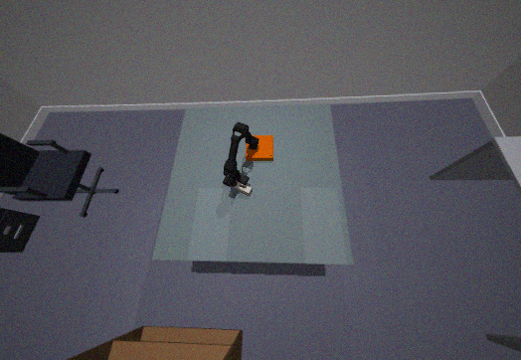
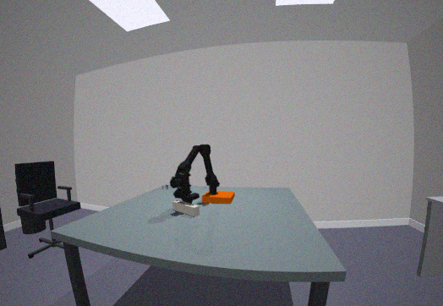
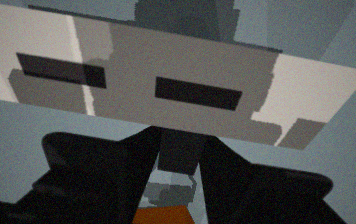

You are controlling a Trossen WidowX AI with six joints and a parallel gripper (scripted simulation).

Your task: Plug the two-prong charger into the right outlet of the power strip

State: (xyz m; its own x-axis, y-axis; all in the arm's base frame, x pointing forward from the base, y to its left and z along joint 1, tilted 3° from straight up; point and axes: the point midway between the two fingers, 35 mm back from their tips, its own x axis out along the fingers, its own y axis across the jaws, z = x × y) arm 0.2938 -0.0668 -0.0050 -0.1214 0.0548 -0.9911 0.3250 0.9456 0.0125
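The black two-prong charger lies 20 mm ahead of my gripper tip, 10 mm to the right of it and 10 mm above it.
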